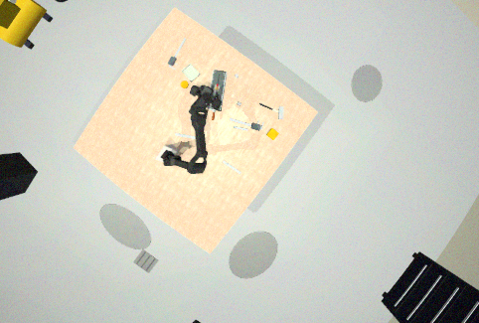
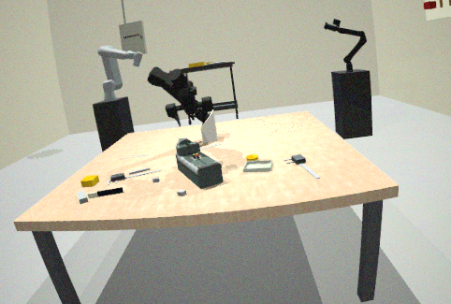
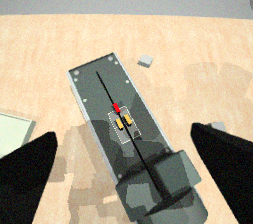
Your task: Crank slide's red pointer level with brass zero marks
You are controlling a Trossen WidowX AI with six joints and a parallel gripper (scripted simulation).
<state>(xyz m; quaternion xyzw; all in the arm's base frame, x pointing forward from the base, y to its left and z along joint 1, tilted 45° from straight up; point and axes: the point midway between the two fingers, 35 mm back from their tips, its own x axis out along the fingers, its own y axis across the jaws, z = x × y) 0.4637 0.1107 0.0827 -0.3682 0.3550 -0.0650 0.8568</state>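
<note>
The crank is 100 mm behind my gripper tip, 80 mm to the right of it and 120 mm below it. The rest, counted from my gripper tip: red pointer (60 mm ahead, 20 mm to the left, 120 mm below); brown crank handle (110 mm behind, 90 mm to the right, 140 mm below); yellow disc (70 mm behind, 210 mm to the left, 190 mm below).
</note>
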